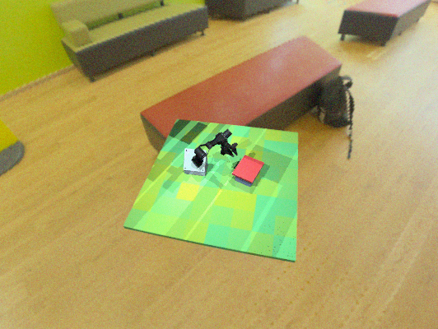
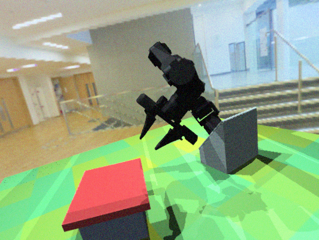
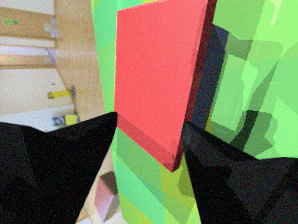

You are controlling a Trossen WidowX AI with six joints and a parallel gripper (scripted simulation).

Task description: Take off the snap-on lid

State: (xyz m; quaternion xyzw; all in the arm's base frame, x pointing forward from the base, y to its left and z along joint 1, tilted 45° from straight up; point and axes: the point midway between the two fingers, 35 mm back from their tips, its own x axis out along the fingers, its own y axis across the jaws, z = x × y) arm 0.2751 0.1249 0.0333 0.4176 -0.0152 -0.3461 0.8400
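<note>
The red lid is 12 cm ahead of my gripper tip, 3 cm to the right of it and 9 cm below it. Round my gripper tip: storage box: 12 cm ahead, 3 cm to the right, 14 cm below.
</note>
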